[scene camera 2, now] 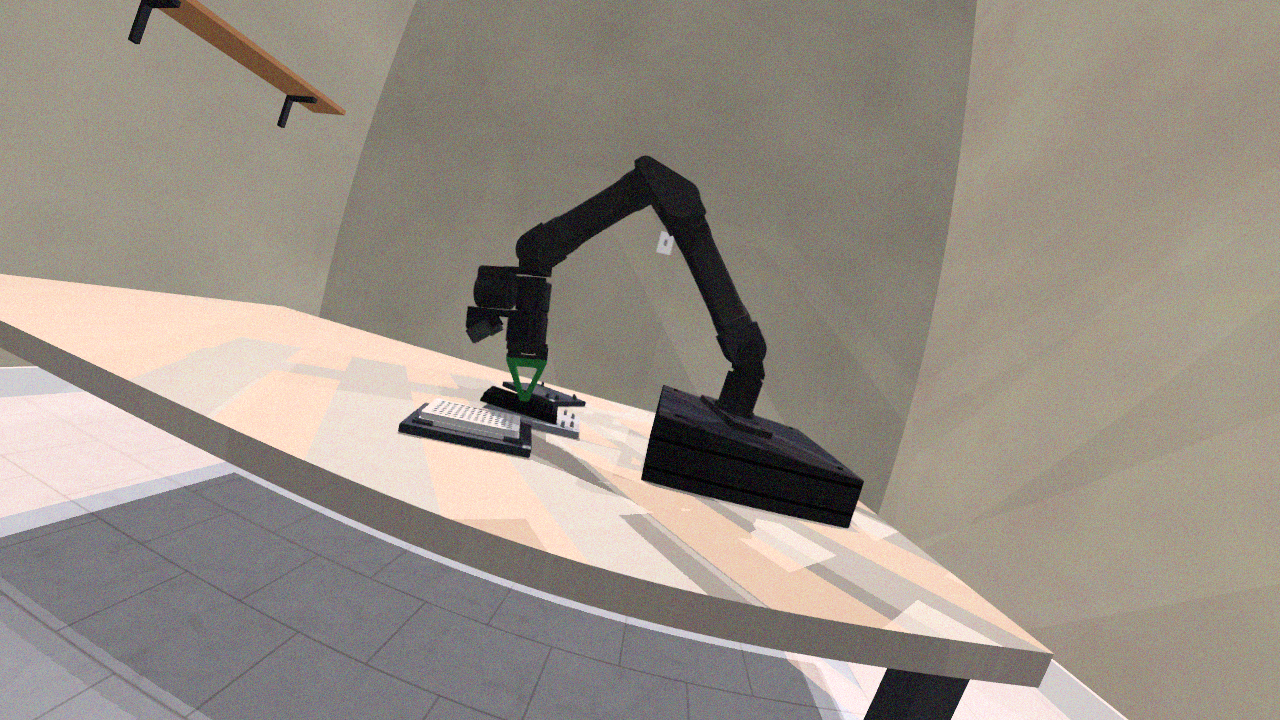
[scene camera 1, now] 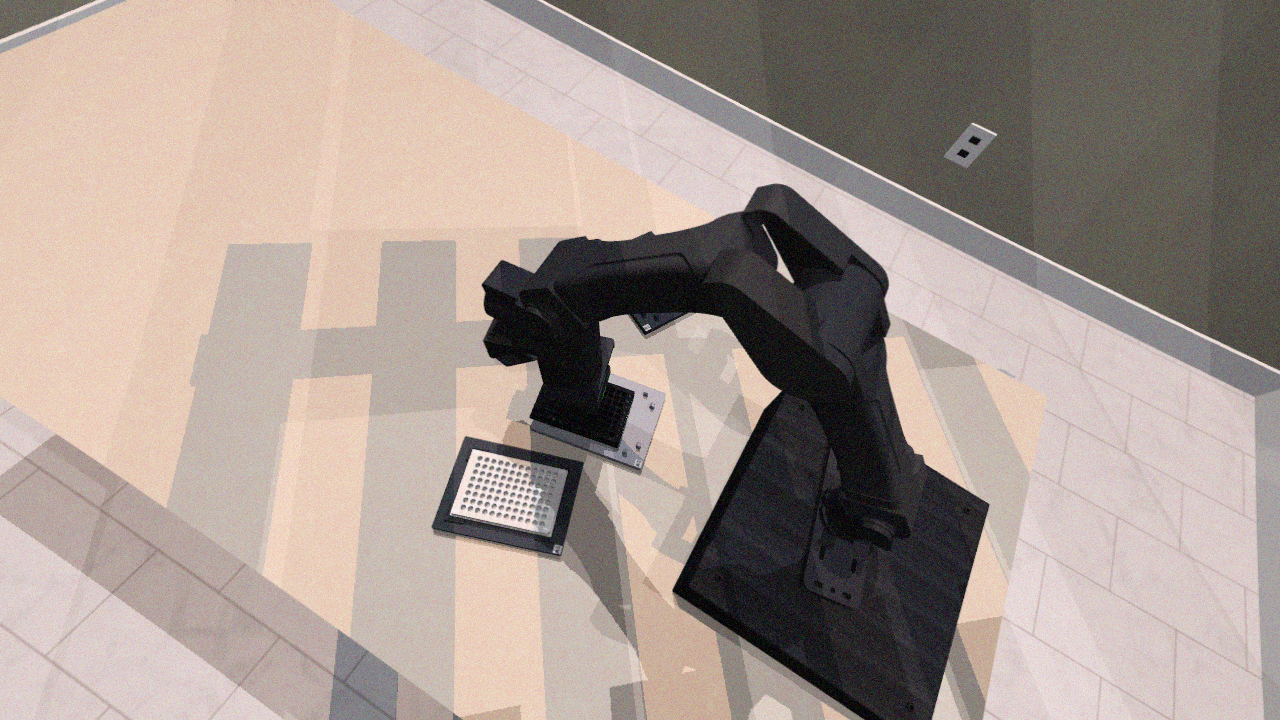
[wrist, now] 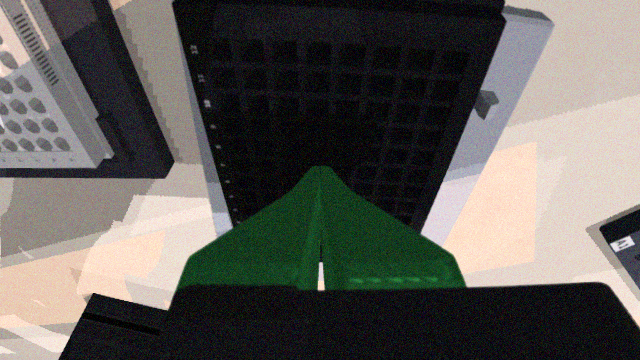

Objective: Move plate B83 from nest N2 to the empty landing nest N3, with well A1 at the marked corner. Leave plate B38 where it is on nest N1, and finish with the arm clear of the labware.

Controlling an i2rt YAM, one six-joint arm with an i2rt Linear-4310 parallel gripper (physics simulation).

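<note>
A black plate (scene camera 1: 619,411) (scene camera 2: 537,410) (wrist: 320,100) lies on the light grey middle nest (scene camera 1: 650,411) (scene camera 2: 570,429) (wrist: 520,65). No plate name is readable on it. My gripper (scene camera 2: 525,398) (wrist: 320,180) is shut with its green fingertips together, empty, over the black plate; I cannot tell whether the tips touch it. In scene camera 1 the arm hides the fingers. A white plate (scene camera 1: 510,490) (scene camera 2: 469,415) (wrist: 75,130) lies on a dark nest (scene camera 1: 570,492) (scene camera 2: 465,437) (wrist: 145,145) beside it. A dark nest without a plate (scene camera 1: 657,319) (scene camera 2: 563,396) (wrist: 631,260) stands behind, partly hidden; its A1 mark shows in the wrist view.
The arm stands on a large black base block (scene camera 1: 742,537) (scene camera 2: 751,465) to the right of the nests. The arm's links reach over the empty nest in scene camera 1. A wooden wall shelf (scene camera 2: 250,53) hangs at the upper left in scene camera 2.
</note>
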